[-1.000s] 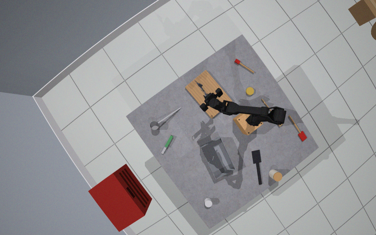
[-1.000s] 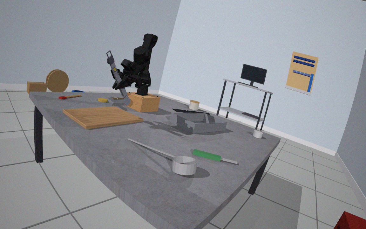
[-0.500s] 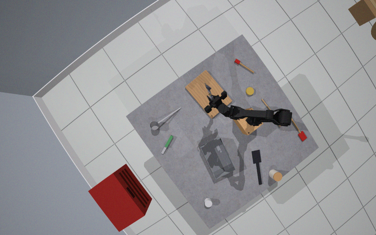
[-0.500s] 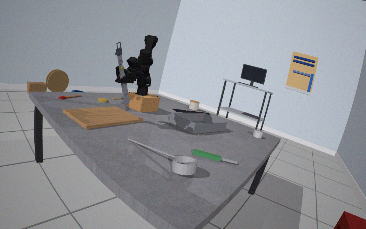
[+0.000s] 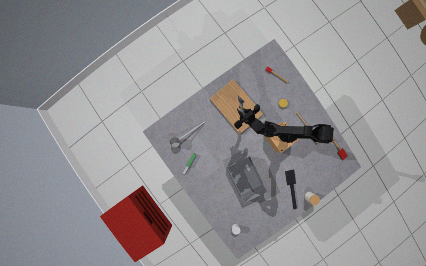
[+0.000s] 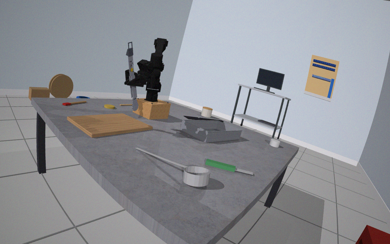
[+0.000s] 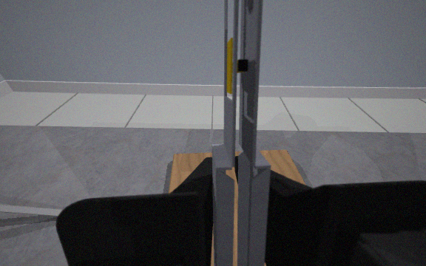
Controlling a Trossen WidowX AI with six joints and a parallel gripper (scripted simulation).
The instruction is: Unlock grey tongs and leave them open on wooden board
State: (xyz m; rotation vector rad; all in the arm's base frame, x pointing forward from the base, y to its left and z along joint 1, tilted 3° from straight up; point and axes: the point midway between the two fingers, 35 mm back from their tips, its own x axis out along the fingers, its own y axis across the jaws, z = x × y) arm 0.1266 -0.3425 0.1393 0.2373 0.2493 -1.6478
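My gripper tip is 19 cm above the wooden board, 5 cm past it and 1 cm to the left of it. Round my gripper tip: black spatula (76 cm to the left, 20 cm below, 9 cm ahead); then grey roasting tin (43 cm to the left, 29 cm ahead, 17 cm below); then green-handled tool (53 cm ahead, 19 cm below, 4 cm to the left).
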